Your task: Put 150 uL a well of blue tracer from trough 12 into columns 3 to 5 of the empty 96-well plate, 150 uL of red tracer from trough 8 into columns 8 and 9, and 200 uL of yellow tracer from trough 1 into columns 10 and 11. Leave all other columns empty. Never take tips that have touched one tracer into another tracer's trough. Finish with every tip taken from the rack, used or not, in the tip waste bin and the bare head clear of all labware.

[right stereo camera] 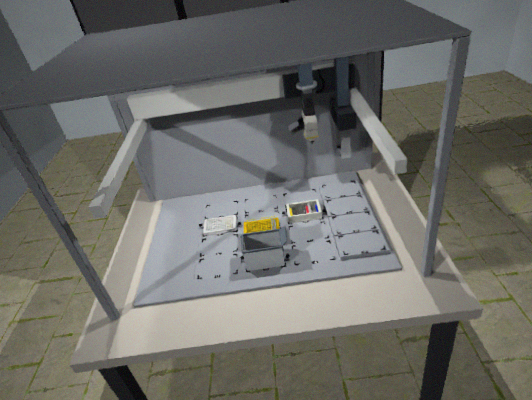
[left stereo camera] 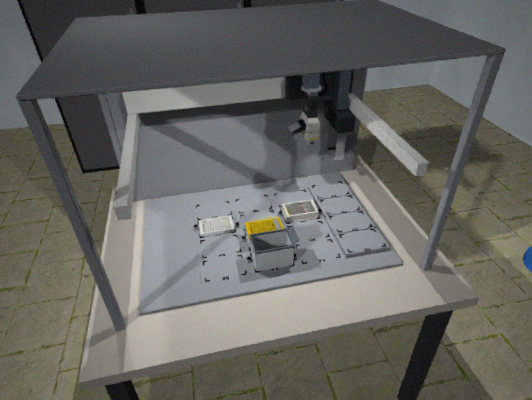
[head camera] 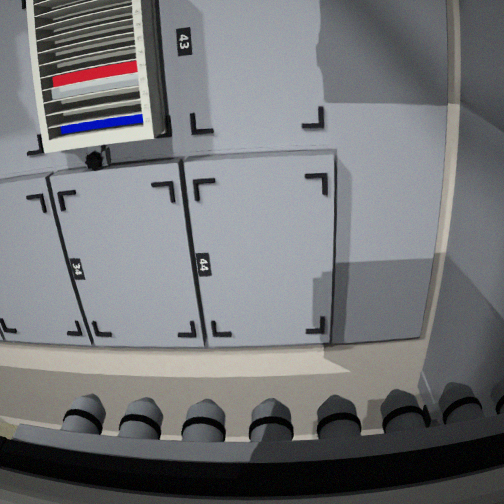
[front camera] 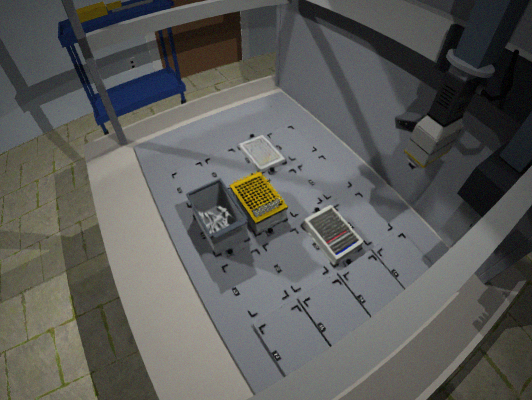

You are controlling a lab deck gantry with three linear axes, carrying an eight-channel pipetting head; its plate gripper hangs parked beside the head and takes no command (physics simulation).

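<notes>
The pipetting head [front camera: 431, 142] [left stereo camera: 311, 129] [right stereo camera: 310, 126] hangs high at the back right, clear of labware. In the head view its nozzles [head camera: 271, 421] are bare. The parked gripper [left stereo camera: 336, 151] [right stereo camera: 343, 150] hangs beside it, open with nothing held; its fingers are partly hidden. The 96-well plate [front camera: 274, 163] [left stereo camera: 218, 233] [right stereo camera: 220, 231] stands at the left; its wells are too small to read. The yellow tip rack [front camera: 258, 218] [left stereo camera: 265, 221] [right stereo camera: 261, 220] holds some pale tips [front camera: 266, 207]. Used tips [front camera: 216, 220] lie in the grey bin [front camera: 226, 241] [left stereo camera: 272, 258] [right stereo camera: 264, 259]. The trough block [front camera: 350, 251] [head camera: 100, 138] [left stereo camera: 301, 217] [right stereo camera: 306, 218] shows red and blue; yellow shows in the right stereo view.
Raised plates with corner marks, numbered 34 [head camera: 135, 250] and 44 [head camera: 265, 250], lie beside the trough block. The bin stands close beside the tip rack. Frame posts [left stereo camera: 460, 160] [right stereo camera: 442, 160] rise at the front corners. A blue cart [front camera: 140, 92] stands outside the deck.
</notes>
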